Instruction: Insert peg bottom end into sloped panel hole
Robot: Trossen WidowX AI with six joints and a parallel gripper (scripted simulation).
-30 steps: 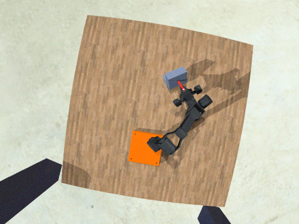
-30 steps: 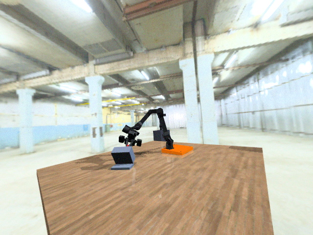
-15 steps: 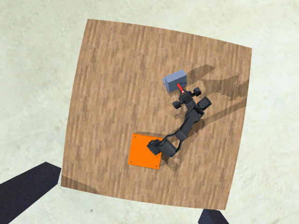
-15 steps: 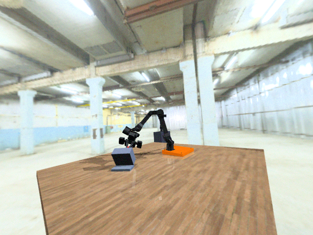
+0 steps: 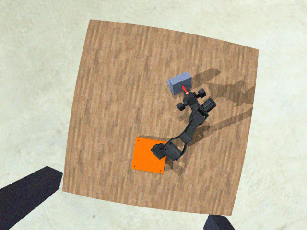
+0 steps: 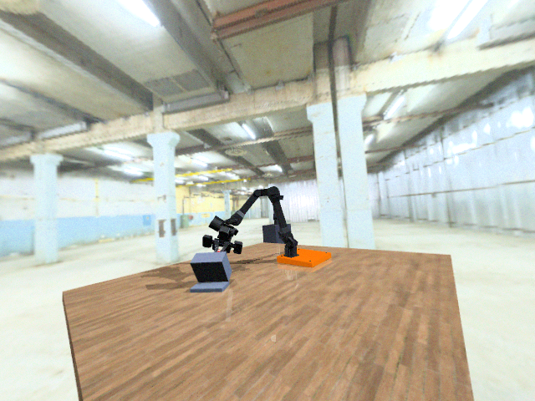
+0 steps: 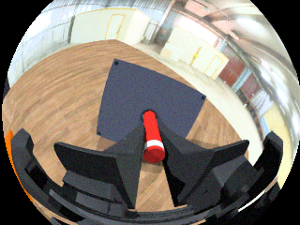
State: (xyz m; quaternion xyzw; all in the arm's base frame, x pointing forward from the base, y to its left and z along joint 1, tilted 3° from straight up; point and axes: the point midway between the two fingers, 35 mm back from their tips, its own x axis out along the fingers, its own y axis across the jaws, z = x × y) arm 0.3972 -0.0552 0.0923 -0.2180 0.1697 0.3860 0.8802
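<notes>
Right now the small dark hole is 20 mm to the left of my gripper tip, 20 mm below it and 20 mm ahead of it. Round my gripper tip: small red peg (10 mm to the right, 10 mm behind, 10 mm above); then grey-blue sloped panel (40 mm to the left, 40 mm ahead, 30 mm below).
</notes>
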